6 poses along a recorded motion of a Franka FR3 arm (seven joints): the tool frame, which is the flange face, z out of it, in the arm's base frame.
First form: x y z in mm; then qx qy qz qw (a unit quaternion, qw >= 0).
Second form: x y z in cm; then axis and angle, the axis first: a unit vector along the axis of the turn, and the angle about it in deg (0 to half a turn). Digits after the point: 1 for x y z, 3 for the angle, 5 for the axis.
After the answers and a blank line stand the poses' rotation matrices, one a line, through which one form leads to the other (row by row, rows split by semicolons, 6 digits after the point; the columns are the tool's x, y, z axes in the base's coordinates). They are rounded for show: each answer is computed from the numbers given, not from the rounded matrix.
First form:
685 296 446 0.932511 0.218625 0.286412 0.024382
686 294 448 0.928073 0.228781 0.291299 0.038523
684 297 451 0.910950 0.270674 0.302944 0.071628
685 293 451 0.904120 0.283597 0.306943 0.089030
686 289 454 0.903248 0.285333 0.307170 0.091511
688 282 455 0.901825 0.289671 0.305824 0.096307
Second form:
68.5 29.6 44.6 0.93279 0.21869 0.28650 177.206
68.6 29.4 44.8 0.92876 0.22895 0.29152 175.584
68.4 29.7 45.1 0.91330 0.27137 0.30372 171.785
68.5 29.3 45.1 0.90772 0.28473 0.30817 169.784
68.6 28.9 45.4 0.90705 0.28654 0.30846 169.499
68.8 28.2 45.5 0.90604 0.29102 0.30725 168.947

0.740343 0.393774 0.544826; 0.421707 -0.903217 0.079761; 0.523504 0.170707 -0.834747
0.725608 0.402208 0.558320; 0.447095 -0.892350 0.061783; 0.523067 0.204792 -0.827322
0.669921 0.449742 0.590709; 0.536540 -0.843210 0.033499; 0.513158 0.294497 -0.806189
0.650718 0.458157 0.605524; 0.567465 -0.823293 0.013109; 0.504529 0.335084 -0.795719
0.648463 0.459234 0.607124; 0.571672 -0.820422 0.009977; 0.502679 0.340606 -0.794545
0.645125 0.463559 0.607394; 0.581371 -0.813632 0.003473; 0.495804 0.350880 -0.794393

